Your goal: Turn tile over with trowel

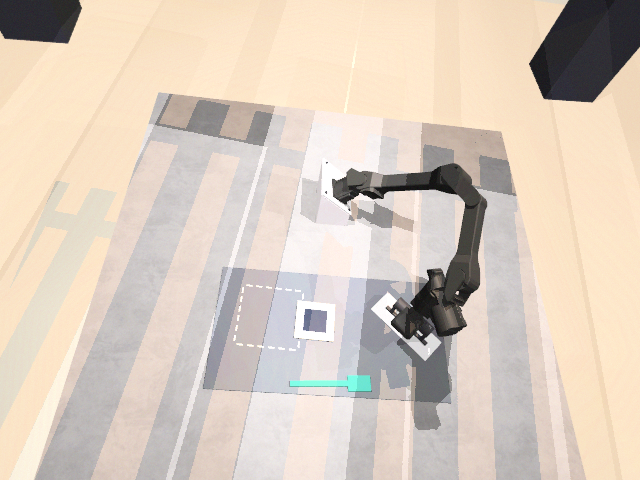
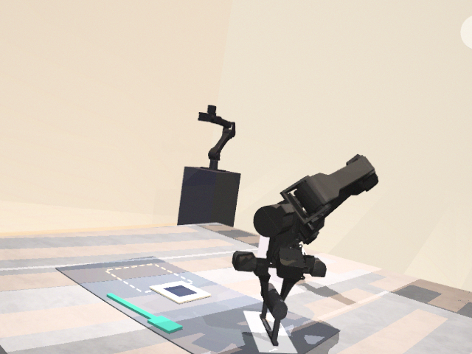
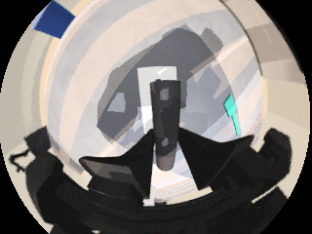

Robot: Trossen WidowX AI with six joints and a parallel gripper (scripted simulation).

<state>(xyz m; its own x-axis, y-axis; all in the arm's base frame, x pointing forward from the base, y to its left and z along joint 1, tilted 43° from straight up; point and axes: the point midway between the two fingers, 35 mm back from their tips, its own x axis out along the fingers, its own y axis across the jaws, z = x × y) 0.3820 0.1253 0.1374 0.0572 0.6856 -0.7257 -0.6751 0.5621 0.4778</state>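
My gripper tip is now 2 cm short of the grey mat, 21 cm to the left of it and 8 cm above it. From my gripper tip the other things lie so: teal flat tool: 16 cm ahead, 20 cm to the right, 6 cm below; then tile: 1 cm behind, 26 cm to the right, 6 cm below.
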